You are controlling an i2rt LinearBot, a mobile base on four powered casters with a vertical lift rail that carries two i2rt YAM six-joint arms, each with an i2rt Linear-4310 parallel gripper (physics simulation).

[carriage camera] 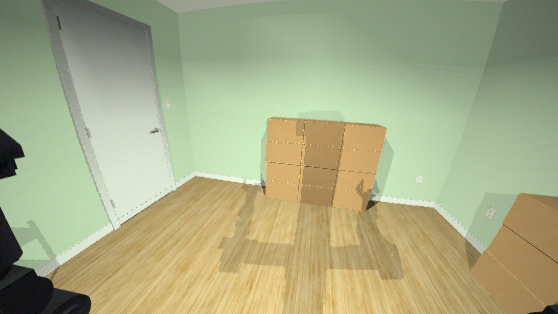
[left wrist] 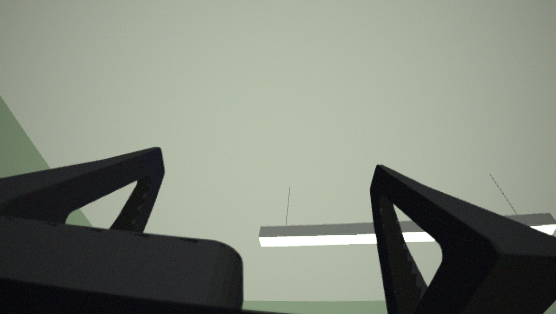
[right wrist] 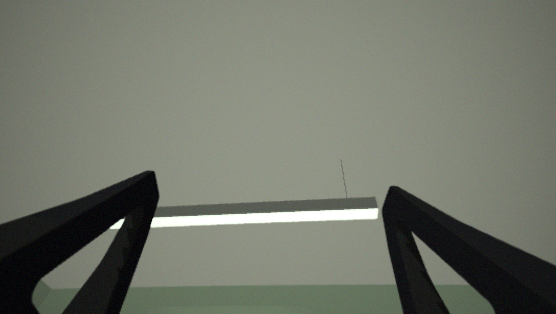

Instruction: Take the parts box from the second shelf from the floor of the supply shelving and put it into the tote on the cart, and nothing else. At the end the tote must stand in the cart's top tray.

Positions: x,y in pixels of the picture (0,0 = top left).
Labels:
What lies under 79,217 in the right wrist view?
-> The right gripper.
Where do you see a block of stacked cardboard boxes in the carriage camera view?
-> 330,163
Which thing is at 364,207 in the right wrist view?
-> A hanging ceiling light.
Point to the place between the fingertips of the left gripper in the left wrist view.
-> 267,168

